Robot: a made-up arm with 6 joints.
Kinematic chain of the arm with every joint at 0, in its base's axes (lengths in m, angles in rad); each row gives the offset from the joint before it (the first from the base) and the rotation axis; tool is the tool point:
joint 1: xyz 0 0 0.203 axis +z
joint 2: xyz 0 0.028 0 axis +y
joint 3: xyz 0 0 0.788 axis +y
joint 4: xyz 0 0 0.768 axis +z
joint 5: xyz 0 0 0 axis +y
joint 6: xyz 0 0 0.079 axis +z
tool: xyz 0 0 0
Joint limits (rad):
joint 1: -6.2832..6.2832
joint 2: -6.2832..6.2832
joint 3: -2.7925..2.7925
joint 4: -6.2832..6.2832
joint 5: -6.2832..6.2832
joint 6: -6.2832..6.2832
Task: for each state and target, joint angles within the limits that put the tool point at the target. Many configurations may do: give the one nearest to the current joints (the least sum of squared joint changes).
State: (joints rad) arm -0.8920 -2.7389 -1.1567 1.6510 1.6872 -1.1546
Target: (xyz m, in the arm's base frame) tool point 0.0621 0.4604 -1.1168
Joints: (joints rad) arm -1.4735 -2.3714 -0.8925 1.6186 1.6681 -1.1546
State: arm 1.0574 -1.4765 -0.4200 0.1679 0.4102 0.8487
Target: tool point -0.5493 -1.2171 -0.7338
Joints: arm 1.1700 -2.1262 -0.1291 0.1691 0.2186 0.8487
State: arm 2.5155 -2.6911 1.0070 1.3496 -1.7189 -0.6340
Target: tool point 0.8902 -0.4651 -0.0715
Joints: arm 2.6118 -2.6421 1.6750 1.4189 -1.7742 -0.6340
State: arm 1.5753 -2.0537 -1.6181 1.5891 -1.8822 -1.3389
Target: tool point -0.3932 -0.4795 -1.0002
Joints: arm 0.8048 -2.1810 -1.0066 1.6612 -1.7734 -1.3389
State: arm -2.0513 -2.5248 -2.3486 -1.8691 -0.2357 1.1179
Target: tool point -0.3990 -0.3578 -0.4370
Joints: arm -2.4879 -2.7413 -2.0776 -1.8767 -0.1785 1.1179
